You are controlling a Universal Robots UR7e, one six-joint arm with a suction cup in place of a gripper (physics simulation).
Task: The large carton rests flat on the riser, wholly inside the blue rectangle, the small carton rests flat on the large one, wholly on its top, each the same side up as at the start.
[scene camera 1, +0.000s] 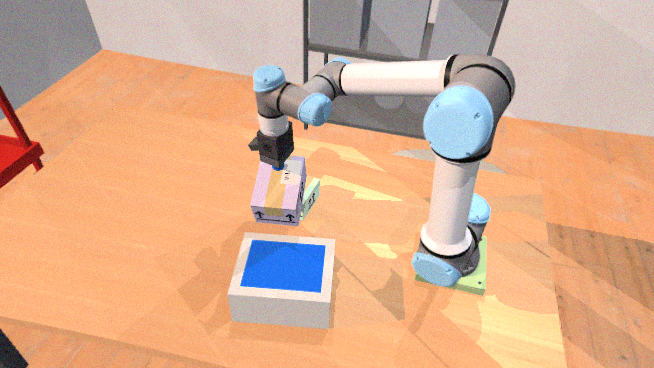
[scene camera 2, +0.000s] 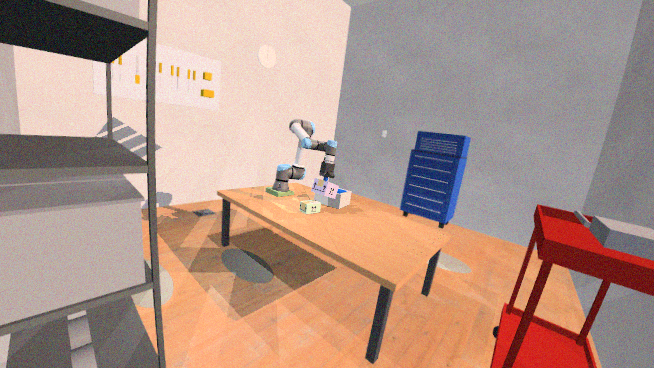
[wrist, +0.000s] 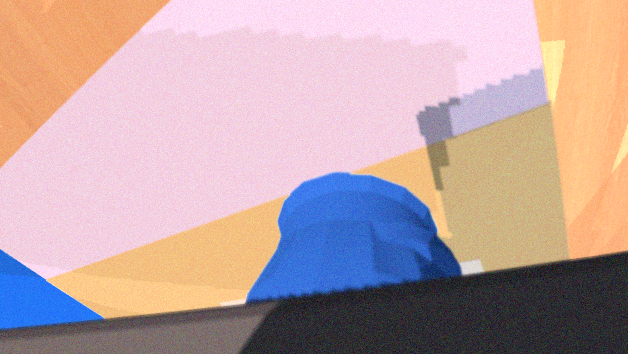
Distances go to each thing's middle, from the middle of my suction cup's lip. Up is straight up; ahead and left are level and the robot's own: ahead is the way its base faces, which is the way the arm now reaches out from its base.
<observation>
The large carton (scene camera 1: 277,198) lies 20 mm behind my suction cup, 20 mm to the left of it and 80 mm below it. The rest, counted from my suction cup: riser (scene camera 1: 286,280) (130 mm behind, 220 mm to the left, 190 mm below).
</observation>
